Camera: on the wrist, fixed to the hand. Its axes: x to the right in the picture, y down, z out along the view.
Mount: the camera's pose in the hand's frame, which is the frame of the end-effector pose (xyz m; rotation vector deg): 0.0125 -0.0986 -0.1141 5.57 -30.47 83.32
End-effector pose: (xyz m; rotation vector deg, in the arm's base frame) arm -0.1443 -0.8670 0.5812 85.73 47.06 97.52
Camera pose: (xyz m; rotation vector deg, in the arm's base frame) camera -0.2483 -0.8037 0.4914 -132.88 35.05 -92.12
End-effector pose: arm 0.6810 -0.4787 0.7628 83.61 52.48 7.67
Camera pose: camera 0.5775 -0.3981 0.6874 106.39 -39.88 41.19
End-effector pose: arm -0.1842 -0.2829 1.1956 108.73 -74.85 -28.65
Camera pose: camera -0.0409 -0.2342 1.1930 25.74 -149.16 -7.07
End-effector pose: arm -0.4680 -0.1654 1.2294 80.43 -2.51 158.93
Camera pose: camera -0.5631 -0.0621 1.1730 -70.20 36.05 -71.78
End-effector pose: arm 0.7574 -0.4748 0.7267 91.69 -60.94 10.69
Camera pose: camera 0.8809 -0.3904 0.7038 37.06 -143.57 45.52
